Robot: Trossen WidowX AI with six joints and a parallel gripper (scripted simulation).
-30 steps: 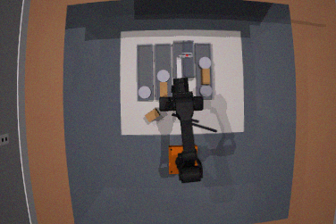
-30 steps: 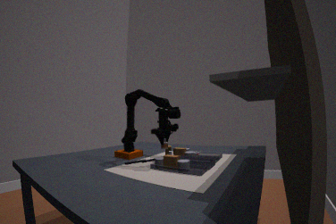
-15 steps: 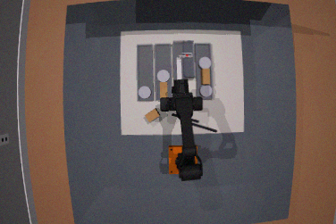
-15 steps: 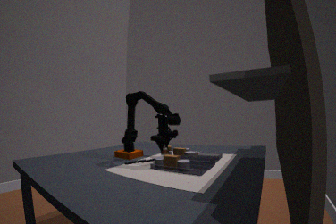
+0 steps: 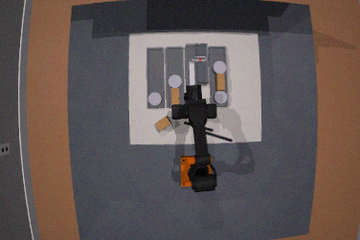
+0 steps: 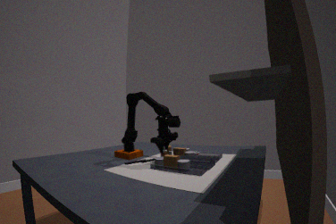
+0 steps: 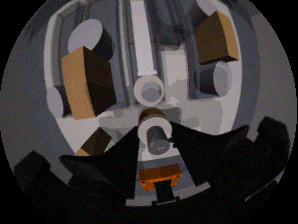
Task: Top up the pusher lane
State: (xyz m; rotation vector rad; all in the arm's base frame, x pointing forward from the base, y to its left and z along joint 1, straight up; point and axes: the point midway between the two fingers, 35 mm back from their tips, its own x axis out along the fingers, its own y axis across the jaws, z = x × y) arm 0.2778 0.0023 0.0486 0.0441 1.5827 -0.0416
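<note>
Now: the sprung lane 19 cm ahead of my gripper tip, 3 cm to the right of it and 4 cm below it. Also, from my gripper tip: shelf: 55 cm ahead, 5 cm to the right, 31 cm above; then white pusher part: 15 cm ahead, 4 cm to the right, 1 cm below; then small red mark: 23 cm ahead, 5 cm to the right, 1 cm above.
</note>
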